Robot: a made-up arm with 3 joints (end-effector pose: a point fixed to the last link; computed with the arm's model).
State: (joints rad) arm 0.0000 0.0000 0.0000
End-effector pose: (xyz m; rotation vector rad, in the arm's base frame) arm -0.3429 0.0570 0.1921 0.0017 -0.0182 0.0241
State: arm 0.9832 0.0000 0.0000
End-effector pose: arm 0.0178 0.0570 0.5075 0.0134 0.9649 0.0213
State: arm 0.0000 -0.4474 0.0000
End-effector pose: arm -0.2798 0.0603 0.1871 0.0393 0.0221 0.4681
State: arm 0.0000 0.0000 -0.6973
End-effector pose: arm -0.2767 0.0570 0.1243 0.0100 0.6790 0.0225
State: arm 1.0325 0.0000 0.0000
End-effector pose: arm 0.0423 0.0570 0.5126 0.0139 1.0142 0.0210
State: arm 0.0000 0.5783 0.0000
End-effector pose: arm -0.4159 0.0932 0.1943 -0.0470 -0.0693 -0.5499
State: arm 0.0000 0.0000 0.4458
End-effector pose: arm -0.4027 0.0570 0.2057 -0.0037 -0.4640 0.0241
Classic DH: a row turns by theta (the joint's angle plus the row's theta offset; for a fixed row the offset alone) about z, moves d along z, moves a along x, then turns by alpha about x. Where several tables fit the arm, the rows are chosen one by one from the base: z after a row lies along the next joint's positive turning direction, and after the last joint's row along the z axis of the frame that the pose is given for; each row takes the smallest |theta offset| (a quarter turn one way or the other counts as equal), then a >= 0, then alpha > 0; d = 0 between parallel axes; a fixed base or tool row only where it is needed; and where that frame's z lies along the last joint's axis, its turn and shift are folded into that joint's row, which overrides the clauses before.
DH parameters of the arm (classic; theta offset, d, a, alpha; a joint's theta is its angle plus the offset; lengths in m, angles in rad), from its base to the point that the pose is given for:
base (fixed): 0 0.013 0.132 -1.5708
joint 1: 0.0744 0.1855 -0.4624 -1.6603
joint 2: 0 -0.0142 -0.0751 -1.4813
joint 3: 0.0926 0.1295 0.0623 -1.5689
tool (fixed): 0.0241 0.1239 0 0

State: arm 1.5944 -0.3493 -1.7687
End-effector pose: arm 0.1069 0.0786 0.3987 -0.0323 -2.8627 -0.4996
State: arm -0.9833 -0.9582 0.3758
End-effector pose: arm -0.2283 0.0555 -0.2006 -0.2357 -1.1789 1.0158
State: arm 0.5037 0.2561 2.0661
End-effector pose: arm -0.4591 0.1149 0.3892 -0.2963 -1.5905 -0.0371
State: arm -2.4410 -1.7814 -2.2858
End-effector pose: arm 0.4625 0.1889 -0.1420 -1.3392 0.0488 -1.1331
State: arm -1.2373 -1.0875 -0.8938
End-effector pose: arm -0.0352 0.1784 -0.2613 -0.9046 -0.2172 0.6252
